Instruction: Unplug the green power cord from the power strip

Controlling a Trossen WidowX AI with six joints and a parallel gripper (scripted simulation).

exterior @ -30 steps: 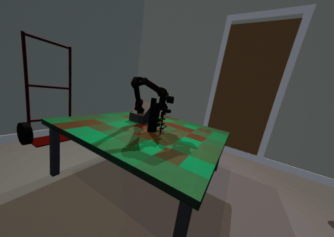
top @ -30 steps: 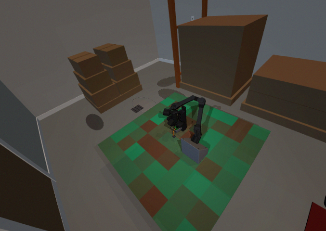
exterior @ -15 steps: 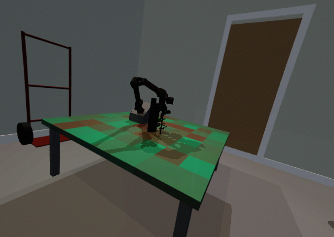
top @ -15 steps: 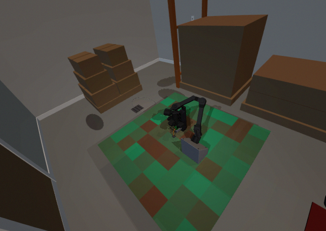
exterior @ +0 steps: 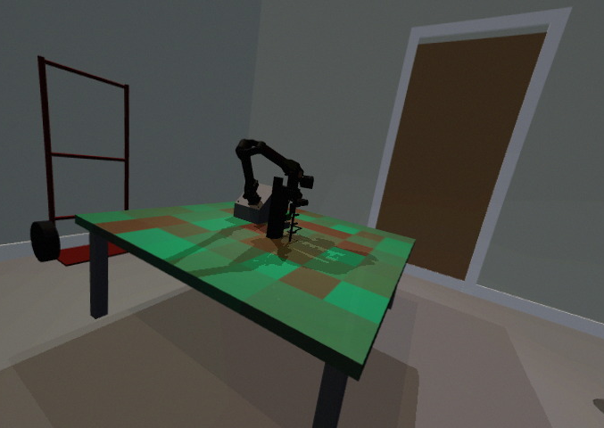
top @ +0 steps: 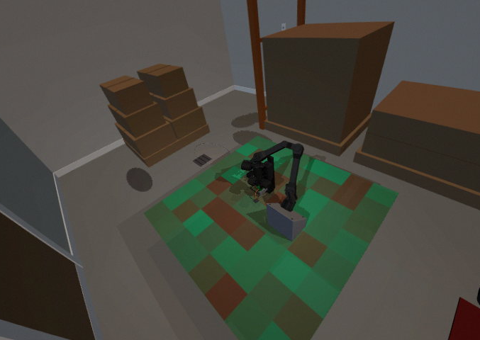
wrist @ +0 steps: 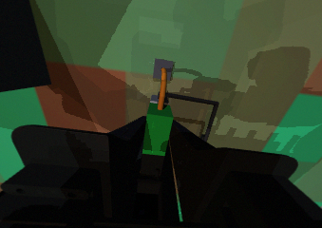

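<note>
Right now my gripper tip is 3 cm to the left of the green plug. Also, from my gripper tip: tall black block: 2 cm behind, 12 cm to the right, 5 cm above.
</note>
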